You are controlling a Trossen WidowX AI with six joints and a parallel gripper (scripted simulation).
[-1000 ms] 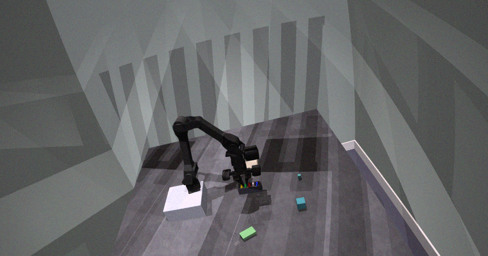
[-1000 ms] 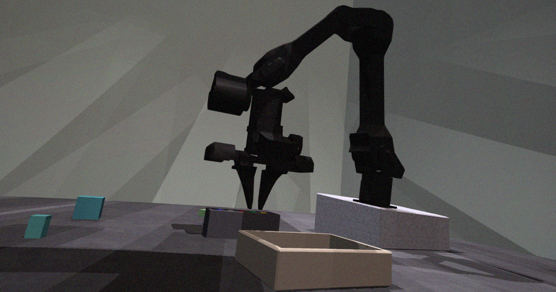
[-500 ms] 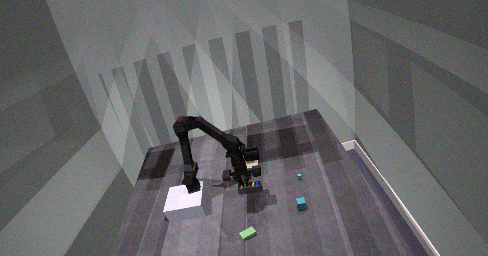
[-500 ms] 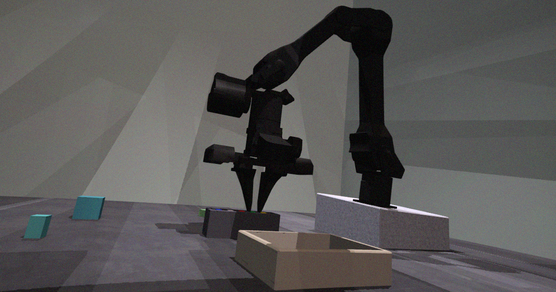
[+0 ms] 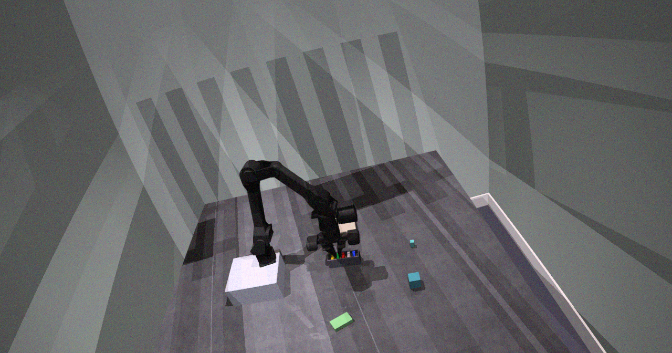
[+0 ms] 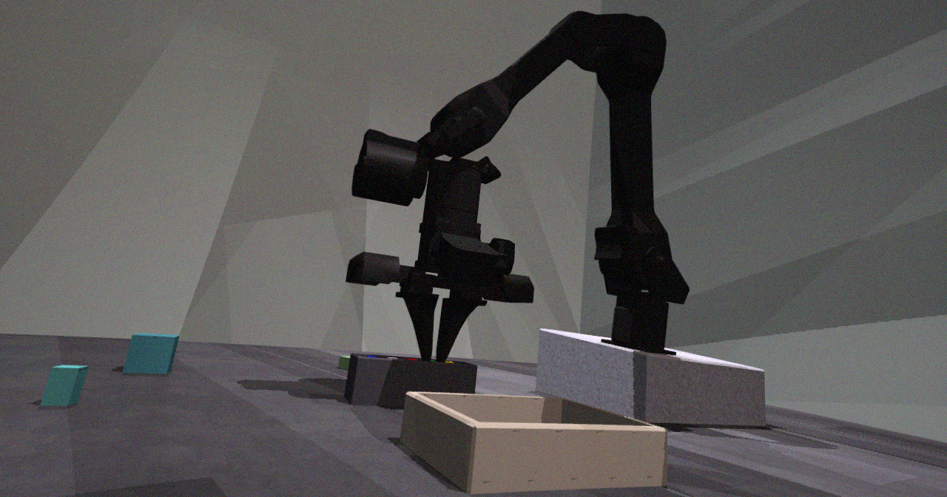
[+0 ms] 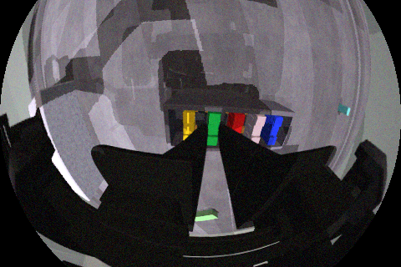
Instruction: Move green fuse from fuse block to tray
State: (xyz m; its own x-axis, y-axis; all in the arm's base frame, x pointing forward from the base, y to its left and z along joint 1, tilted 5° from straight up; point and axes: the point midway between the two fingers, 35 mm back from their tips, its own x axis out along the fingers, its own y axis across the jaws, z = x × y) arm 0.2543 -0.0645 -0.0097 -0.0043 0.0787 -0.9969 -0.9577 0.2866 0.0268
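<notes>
Now: gripper tip 1 cm above the green fuse. The rest, counted from my gripper tip: red fuse 2 cm ahead, 1 cm below; then white fuse 4 cm ahead, 1 cm to the right, 1 cm below; then yellow fuse 2 cm behind, 1 cm to the left, 1 cm below.
</notes>
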